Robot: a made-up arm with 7 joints.
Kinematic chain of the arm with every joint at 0, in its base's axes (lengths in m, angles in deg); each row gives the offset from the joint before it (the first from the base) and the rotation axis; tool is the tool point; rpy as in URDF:
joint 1: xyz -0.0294 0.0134 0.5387 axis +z
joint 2: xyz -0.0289 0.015 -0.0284 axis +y
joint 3: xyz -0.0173 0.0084 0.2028 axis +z
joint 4: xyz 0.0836 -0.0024 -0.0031 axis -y
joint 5: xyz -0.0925 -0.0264 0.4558 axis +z
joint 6: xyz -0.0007 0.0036 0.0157 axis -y
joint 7: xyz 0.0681 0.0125 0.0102 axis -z
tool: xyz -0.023 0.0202 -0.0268 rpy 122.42 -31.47 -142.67
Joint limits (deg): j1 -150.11..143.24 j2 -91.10..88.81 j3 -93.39..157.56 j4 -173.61..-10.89 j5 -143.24..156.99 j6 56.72..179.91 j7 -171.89..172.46
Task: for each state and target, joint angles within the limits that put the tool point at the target. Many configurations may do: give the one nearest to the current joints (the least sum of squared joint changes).
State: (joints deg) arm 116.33 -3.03 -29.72 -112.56 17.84 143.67 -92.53
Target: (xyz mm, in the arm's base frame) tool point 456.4 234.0 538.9
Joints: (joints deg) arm 89.12 -4.71 -56.78 -124.46 19.60 144.66 -92.24
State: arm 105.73 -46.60 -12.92 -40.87 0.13 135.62 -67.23
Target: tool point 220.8 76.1 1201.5
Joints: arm 135.33 -29.70 -36.54 -43.47 0.74 128.66 -90.34
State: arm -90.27 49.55 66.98 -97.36 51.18 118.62 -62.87
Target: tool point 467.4 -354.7 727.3
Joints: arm -92.07 9.51 56.62 -92.58 51.18 118.49 -60.82
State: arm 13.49 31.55 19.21 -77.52 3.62 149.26 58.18
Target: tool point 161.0 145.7 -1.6
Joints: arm 13.63 63.84 4.16 -127.40 0.02 145.92 54.68
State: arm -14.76 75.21 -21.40 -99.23 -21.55 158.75 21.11
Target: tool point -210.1 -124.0 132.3
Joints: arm -15.19 76.20 -33.80 -152.95 -29.92 164.02 16.16
